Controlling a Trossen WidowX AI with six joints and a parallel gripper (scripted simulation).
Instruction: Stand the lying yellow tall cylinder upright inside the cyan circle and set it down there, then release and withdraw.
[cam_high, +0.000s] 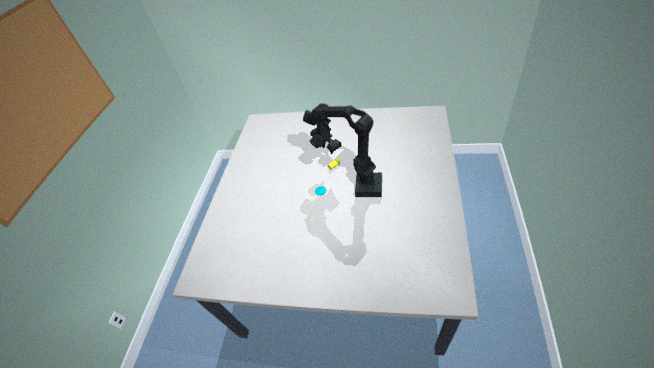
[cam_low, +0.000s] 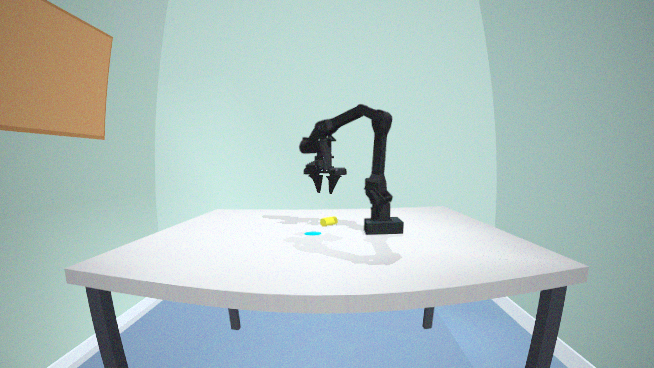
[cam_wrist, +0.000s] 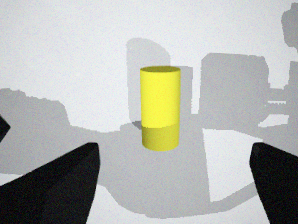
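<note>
Right now the yellow cylinder is 2 cm behind my gripper tip, 1 cm to the right of it and 11 cm below it. From my gripper tip the other things lie so: cyan circle: 5 cm ahead, 16 cm to the left, 13 cm below.
</note>
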